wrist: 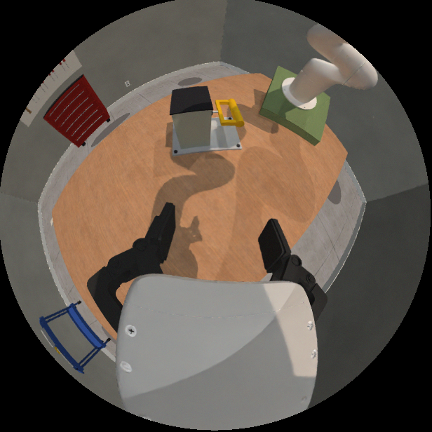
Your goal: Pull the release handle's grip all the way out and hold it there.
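The release handle is a yellow D-shaped grip (236,113) on the right side of a beige box with a black lid (192,120). A thin rod shows between the box and the grip. The box stands on a light grey base plate (226,143) with dark bolts at its corners. My gripper (221,222) is open, its two black fingers wide apart with nothing between them. In the view it is below the box and the grip, apart from both, above the wooden table.
The wooden table (115,200) carries the base plate. A green block (285,117) bears the white arm's base (305,92) right of the grip. A red tool cabinet (77,111) stands beyond the table at left, a blue frame (86,326) at lower left.
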